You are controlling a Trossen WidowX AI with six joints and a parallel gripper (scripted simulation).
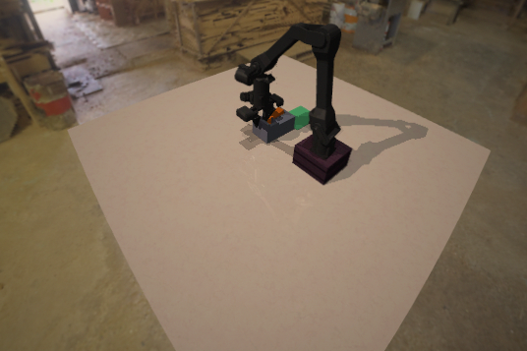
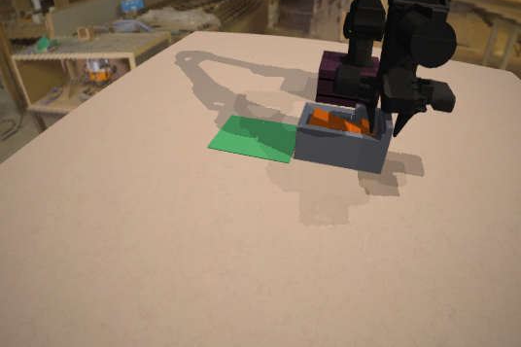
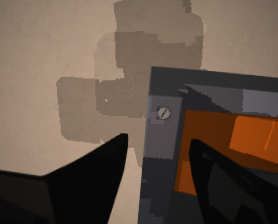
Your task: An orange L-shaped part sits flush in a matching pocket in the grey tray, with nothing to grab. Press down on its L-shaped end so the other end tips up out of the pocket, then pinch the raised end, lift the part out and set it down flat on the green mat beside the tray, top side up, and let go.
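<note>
The orange L-shaped part lies 10 mm behind my gripper tip, 50 mm to the right of it and 10 mm below it. Round my gripper tip: green mat 20 mm behind, 220 mm to the right, 70 mm below.
</note>
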